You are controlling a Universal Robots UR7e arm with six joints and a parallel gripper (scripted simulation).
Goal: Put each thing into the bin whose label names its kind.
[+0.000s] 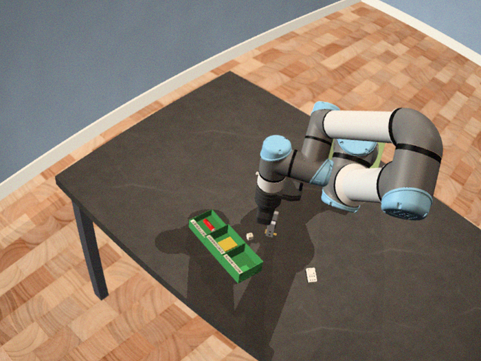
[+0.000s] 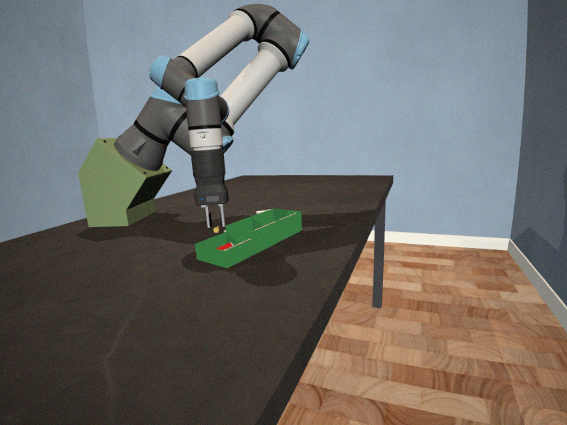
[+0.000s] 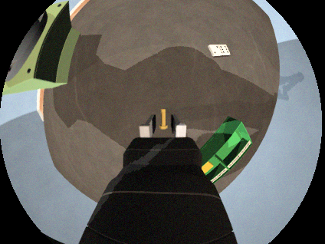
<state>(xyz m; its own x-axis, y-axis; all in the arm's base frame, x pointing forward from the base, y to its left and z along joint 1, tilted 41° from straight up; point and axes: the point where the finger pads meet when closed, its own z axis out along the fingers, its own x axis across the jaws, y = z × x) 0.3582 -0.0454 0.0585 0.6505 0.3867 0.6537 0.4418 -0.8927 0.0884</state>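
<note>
The brass bolt is 2 cm below my hand. From my hand the other things lie so: flat yellow block (14 cm ahead, 4 cm to the right, 2 cm below); white die (6 cm ahead, 3 cm to the right, 2 cm below); red battery (13 cm to the right, 13 cm ahead, 2 cm below).
</note>
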